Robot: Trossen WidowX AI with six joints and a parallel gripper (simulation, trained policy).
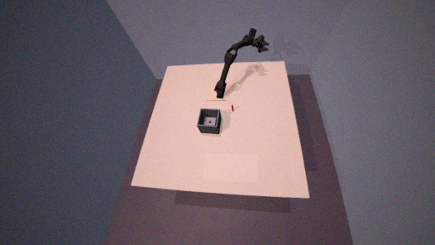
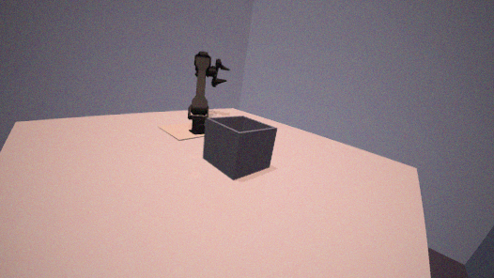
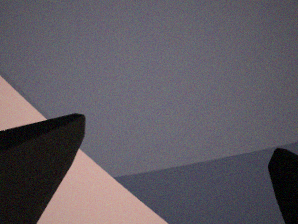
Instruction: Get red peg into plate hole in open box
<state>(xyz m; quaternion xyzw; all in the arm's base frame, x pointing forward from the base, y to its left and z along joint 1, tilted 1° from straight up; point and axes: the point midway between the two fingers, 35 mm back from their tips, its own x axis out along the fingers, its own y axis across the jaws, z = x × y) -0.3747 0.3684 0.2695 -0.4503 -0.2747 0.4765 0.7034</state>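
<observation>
The red peg lies 52 cm ahead of my gripper tip, 26 cm to the right of it and 23 cm below it. From my gripper tip the other things lie so: pale plate: 68 cm ahead, 43 cm to the right, 22 cm below.
</observation>
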